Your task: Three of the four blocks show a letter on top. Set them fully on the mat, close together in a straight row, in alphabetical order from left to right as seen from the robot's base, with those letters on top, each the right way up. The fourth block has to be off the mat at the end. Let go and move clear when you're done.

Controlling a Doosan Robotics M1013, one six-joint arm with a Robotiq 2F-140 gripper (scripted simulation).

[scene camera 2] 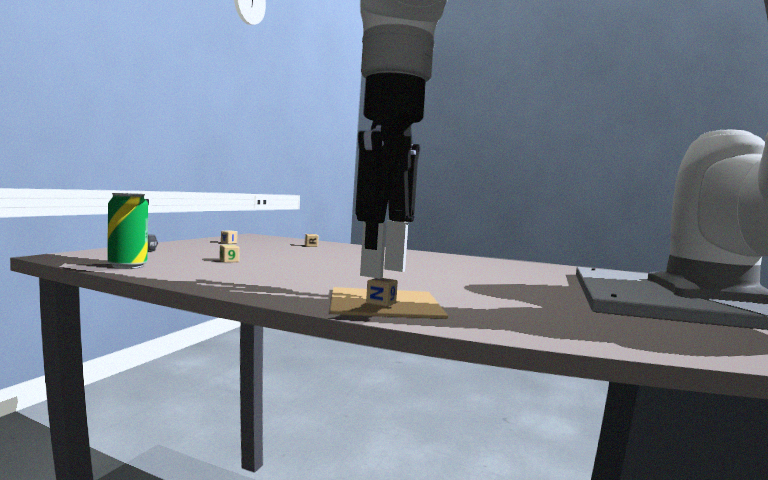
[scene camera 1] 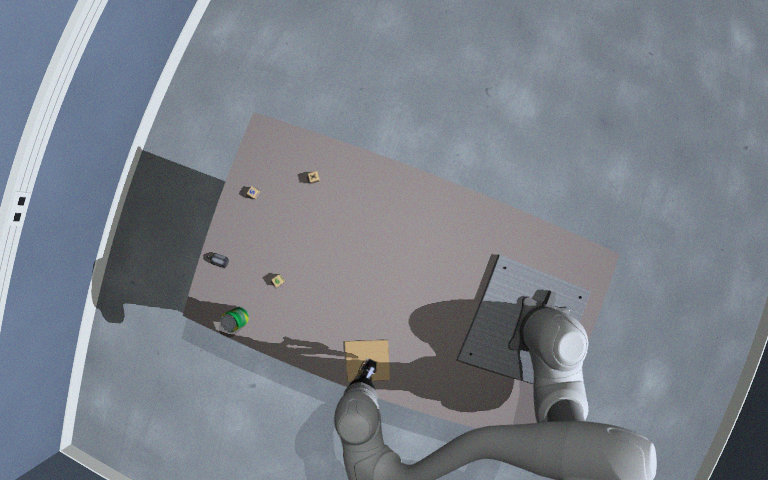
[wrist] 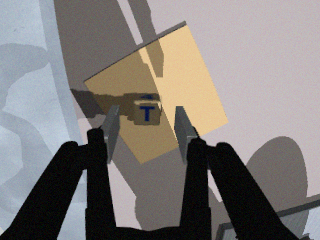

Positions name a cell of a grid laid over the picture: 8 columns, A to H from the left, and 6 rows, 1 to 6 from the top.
tan mat: scene camera 2 D4; scene camera 1 D5; wrist E2
